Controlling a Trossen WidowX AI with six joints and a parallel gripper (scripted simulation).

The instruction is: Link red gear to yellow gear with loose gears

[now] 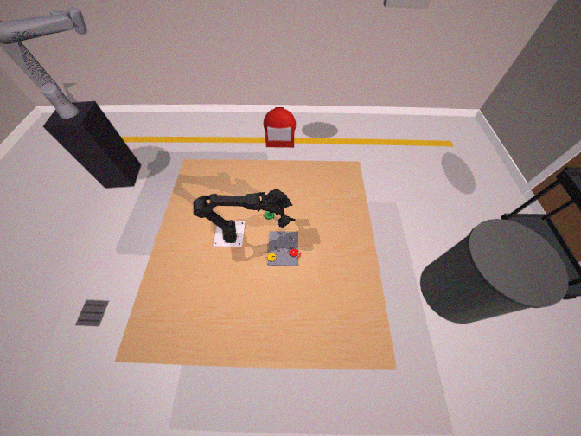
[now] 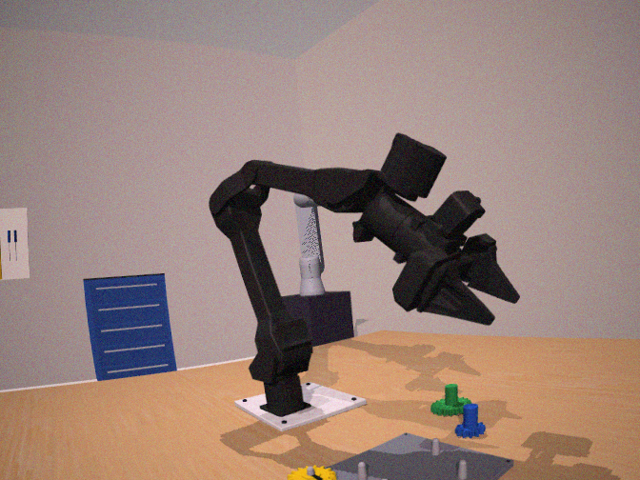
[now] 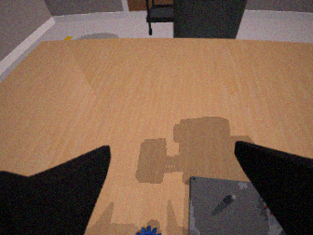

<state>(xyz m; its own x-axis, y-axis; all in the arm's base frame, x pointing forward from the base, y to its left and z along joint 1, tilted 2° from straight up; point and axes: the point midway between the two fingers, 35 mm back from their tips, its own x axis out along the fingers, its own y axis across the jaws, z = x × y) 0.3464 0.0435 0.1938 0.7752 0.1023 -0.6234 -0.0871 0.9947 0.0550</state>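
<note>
Now: gripper tip 160 mm above the blue gear, 70 mm past it and 30 mm to the right of it. The rest, counted from my gripper tip: green gear (160 mm below, 140 mm behind, 100 mm to the left); then yellow gear (180 mm to the right, 160 mm below, 140 mm behind); then red gear (170 mm to the right, 160 mm below, 10 mm behind).
</note>
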